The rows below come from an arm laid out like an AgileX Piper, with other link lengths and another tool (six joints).
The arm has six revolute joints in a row. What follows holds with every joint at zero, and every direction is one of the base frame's.
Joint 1 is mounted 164.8 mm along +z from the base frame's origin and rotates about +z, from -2.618 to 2.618 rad.
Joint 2 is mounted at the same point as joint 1 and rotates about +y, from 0 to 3.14 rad.
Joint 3 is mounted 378.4 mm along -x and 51.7 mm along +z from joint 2 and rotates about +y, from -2.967 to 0 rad.
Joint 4 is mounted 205.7 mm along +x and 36.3 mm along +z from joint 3 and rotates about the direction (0.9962, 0, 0.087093), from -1.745 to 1.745 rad.
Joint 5 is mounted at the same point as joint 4 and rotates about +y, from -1.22 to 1.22 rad.
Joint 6 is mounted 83.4 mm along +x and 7.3 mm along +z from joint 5 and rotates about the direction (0.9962, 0, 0.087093), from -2.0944 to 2.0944 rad.
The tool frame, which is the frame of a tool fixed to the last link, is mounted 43.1 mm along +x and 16 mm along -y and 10.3 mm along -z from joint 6; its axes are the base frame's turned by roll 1.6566, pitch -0.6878 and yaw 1.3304 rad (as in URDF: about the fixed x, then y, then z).
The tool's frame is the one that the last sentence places.
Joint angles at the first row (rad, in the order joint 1, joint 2, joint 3, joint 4, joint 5, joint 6):
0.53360, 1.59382, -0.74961, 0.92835, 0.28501, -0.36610
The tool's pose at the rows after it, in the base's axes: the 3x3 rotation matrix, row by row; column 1 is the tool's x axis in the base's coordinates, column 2 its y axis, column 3 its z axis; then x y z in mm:
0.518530 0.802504 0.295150; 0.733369 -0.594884 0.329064; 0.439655 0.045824 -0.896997; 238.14 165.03 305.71
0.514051 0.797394 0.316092; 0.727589 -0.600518 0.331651; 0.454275 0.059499 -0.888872; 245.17 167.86 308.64
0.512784 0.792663 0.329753; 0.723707 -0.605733 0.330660; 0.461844 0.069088 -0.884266; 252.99 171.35 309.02
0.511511 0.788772 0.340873; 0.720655 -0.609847 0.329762; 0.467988 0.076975 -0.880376; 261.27 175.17 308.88
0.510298 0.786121 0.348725; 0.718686 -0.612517 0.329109; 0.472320 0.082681 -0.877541; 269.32 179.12 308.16
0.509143 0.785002 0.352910; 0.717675 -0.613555 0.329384; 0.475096 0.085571 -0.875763; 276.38 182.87 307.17
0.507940 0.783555 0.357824; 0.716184 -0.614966 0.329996; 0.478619 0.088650 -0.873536; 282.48 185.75 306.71
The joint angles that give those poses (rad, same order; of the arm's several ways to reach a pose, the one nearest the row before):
0.53342, 1.59643, -0.77406, 0.92788, 0.27485, -0.36615
0.53324, 1.60533, -0.79687, 0.92774, 0.26359, -0.36630
0.53343, 1.62248, -0.81933, 0.92803, 0.25276, -0.36639
0.53308, 1.64214, -0.84364, 0.92784, 0.24443, -0.36659
0.53269, 1.66284, -0.86780, 0.92749, 0.23880, -0.36692
0.53227, 1.68216, -0.89003, 0.92695, 0.23680, -0.36700
0.53094, 1.69747, -0.90945, 0.92632, 0.23537, -0.36719

